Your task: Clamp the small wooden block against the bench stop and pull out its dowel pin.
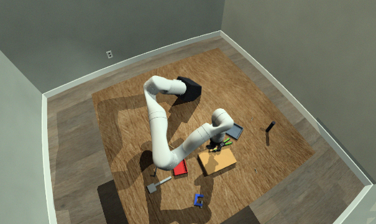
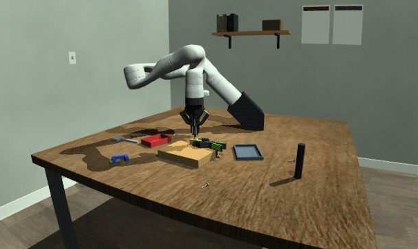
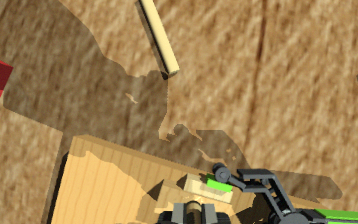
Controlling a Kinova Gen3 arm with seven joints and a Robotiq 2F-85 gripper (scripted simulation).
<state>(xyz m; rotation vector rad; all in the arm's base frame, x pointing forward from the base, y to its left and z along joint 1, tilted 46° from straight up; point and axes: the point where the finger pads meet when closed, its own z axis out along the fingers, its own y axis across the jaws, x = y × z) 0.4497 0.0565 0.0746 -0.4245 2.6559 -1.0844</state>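
The dowel pin is 2 cm below my hand. The rest, counted from my hand: thin pale stick 12 cm behind, 9 cm below, 5 cm to the right; small wooden block 5 cm below; tan bench board 7 cm below, 6 cm ahead.
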